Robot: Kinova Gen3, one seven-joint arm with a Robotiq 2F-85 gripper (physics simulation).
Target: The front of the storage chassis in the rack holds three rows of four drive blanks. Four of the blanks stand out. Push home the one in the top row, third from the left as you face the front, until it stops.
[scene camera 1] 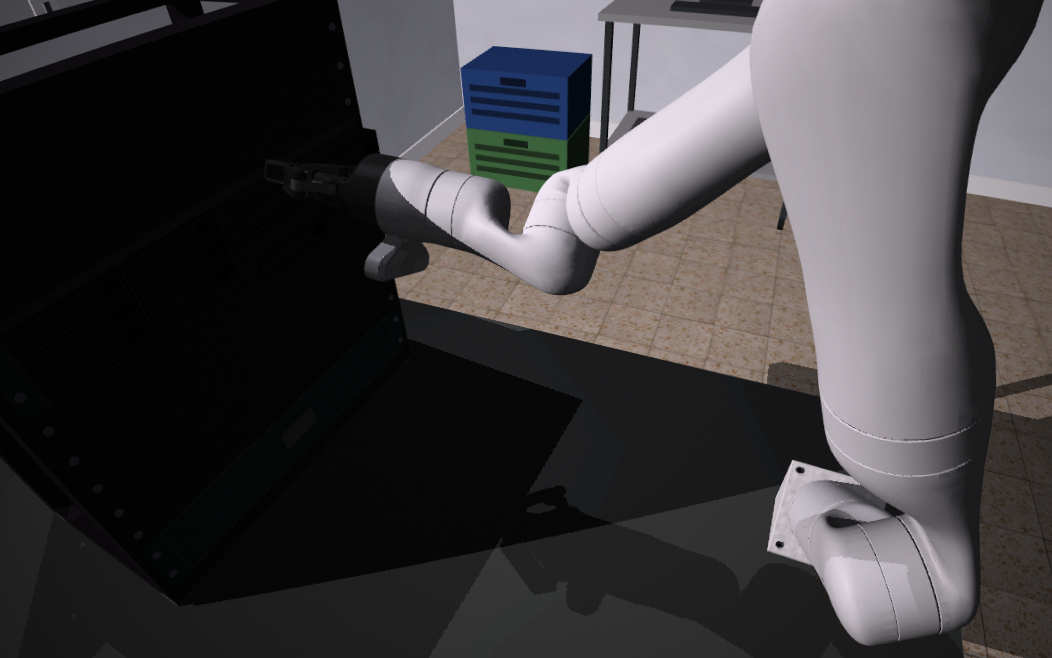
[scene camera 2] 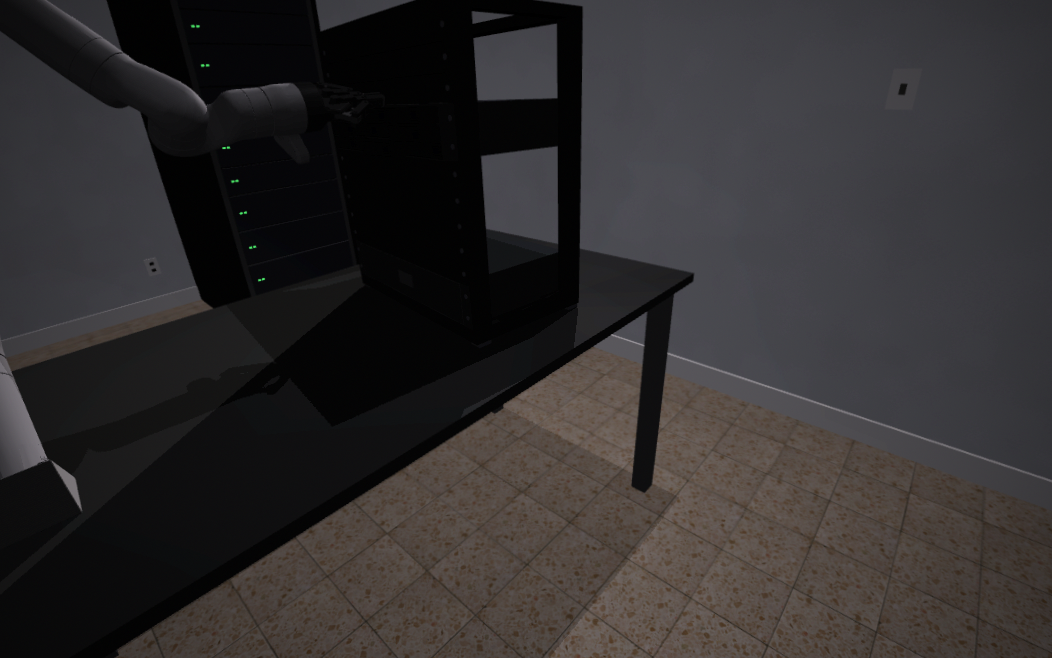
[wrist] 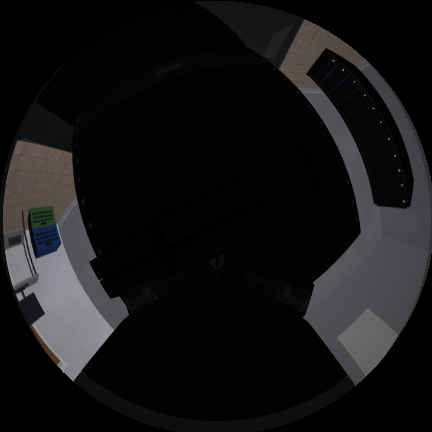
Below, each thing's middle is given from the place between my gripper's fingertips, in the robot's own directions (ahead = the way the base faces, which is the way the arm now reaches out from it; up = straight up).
Scene:
Right now my hand is 16 cm short of the black rack [scene camera 1: 188, 337], 15 cm above it and 4 cm to the right of it.

